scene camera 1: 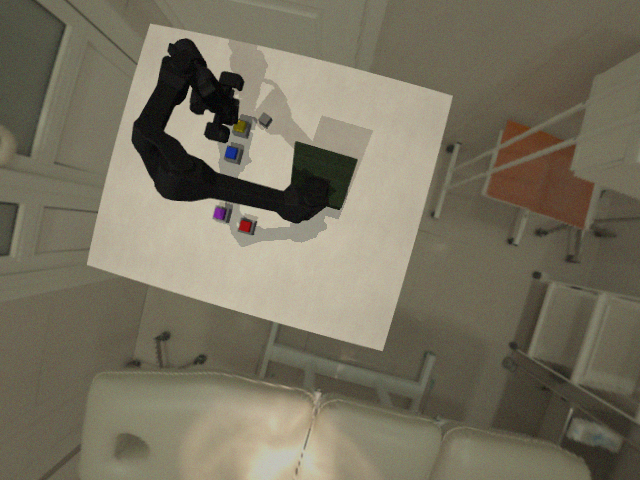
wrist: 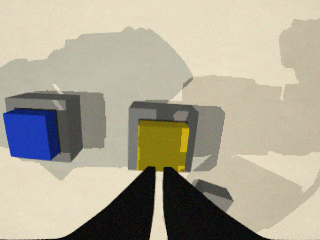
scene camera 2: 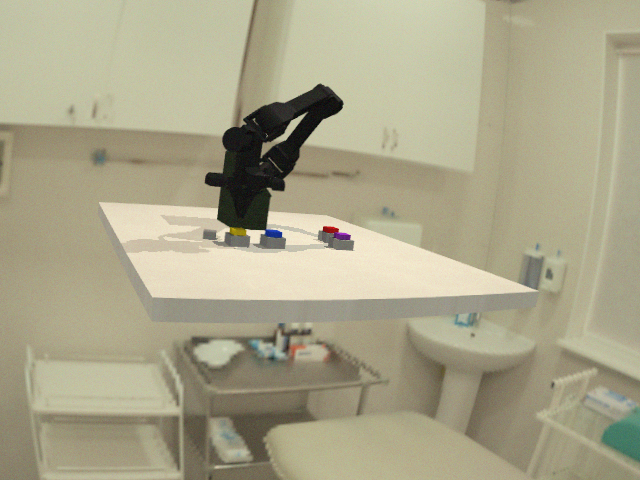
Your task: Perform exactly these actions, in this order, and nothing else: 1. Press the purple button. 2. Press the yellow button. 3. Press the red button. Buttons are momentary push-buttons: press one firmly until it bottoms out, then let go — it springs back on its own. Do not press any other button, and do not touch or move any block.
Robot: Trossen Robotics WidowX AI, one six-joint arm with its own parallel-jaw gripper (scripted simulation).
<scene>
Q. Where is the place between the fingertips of my gripper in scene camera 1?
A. At 236, 122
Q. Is my gripper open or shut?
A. Shut.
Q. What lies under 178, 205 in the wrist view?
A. My gripper.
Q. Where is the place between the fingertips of my gripper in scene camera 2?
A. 240, 217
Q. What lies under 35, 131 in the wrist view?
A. A blue button.
</scene>
